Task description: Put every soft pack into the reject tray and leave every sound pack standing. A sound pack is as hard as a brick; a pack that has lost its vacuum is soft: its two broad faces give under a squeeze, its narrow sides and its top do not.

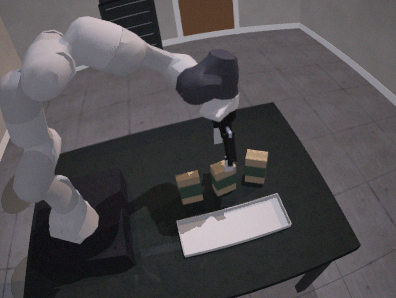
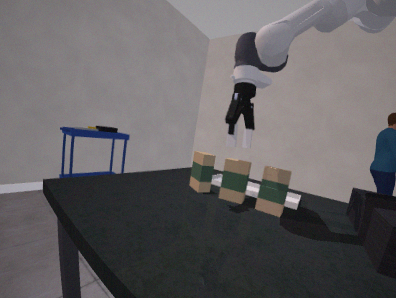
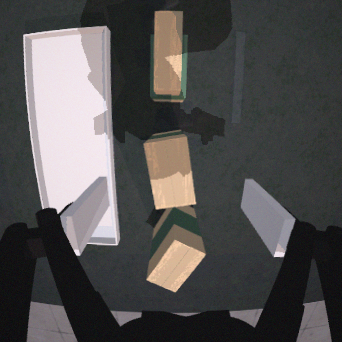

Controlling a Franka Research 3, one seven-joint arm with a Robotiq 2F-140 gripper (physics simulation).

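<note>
Three tan packs with green bands stand upright in a row: one nearest the robot base (image 1: 190,190) (image 2: 273,192) (image 3: 168,55), a middle one (image 1: 223,181) (image 2: 235,181) (image 3: 170,172), and one farthest from the base (image 1: 256,168) (image 2: 202,172) (image 3: 176,265). The middle and farthest packs are turned at different angles. My gripper (image 1: 223,151) (image 2: 240,142) (image 3: 175,192) is open and empty, above the middle pack, with its fingers wide to either side. The white reject tray (image 1: 240,227) (image 2: 293,201) (image 3: 65,125) lies alongside the row; no pack shows in it.
The dark table (image 1: 310,215) (image 2: 150,215) bears the packs and tray. The arm's dark base block (image 1: 107,200) (image 2: 382,240) stands at one end. Beyond are a blue cart (image 2: 95,133), a person (image 2: 386,155) and a dark drawer cabinet (image 1: 132,22).
</note>
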